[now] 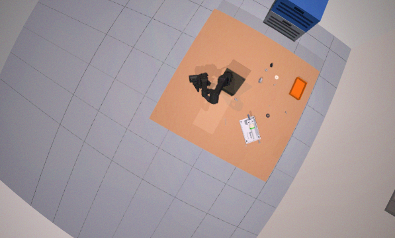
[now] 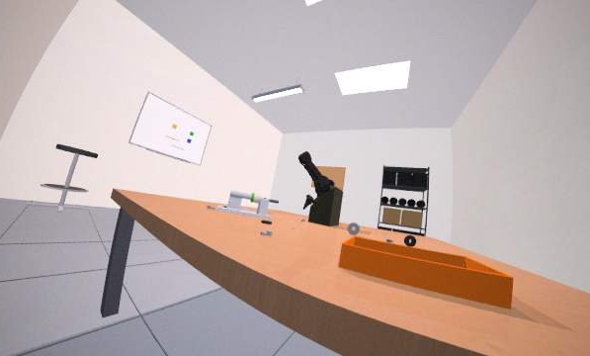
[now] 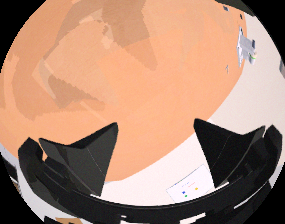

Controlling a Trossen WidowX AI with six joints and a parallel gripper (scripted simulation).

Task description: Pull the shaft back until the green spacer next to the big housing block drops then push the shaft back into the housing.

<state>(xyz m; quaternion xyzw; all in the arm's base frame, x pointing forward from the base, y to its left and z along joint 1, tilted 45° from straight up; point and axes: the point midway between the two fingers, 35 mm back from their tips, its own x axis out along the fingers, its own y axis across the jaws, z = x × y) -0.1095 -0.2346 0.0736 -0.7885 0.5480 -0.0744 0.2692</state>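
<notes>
Now: gripper tip 51 cm short of the grey shaft, 4 cm to the right of it and 4 cm below it. From my gripper tip the other things lie so: black piece 64 cm ahead, 21 cm to the left, 4 cm below; orange tray 75 cm ahead, 63 cm to the left, 3 cm below; green spacer 54 cm ahead, 4 cm above, 1 cm to the left.
</notes>
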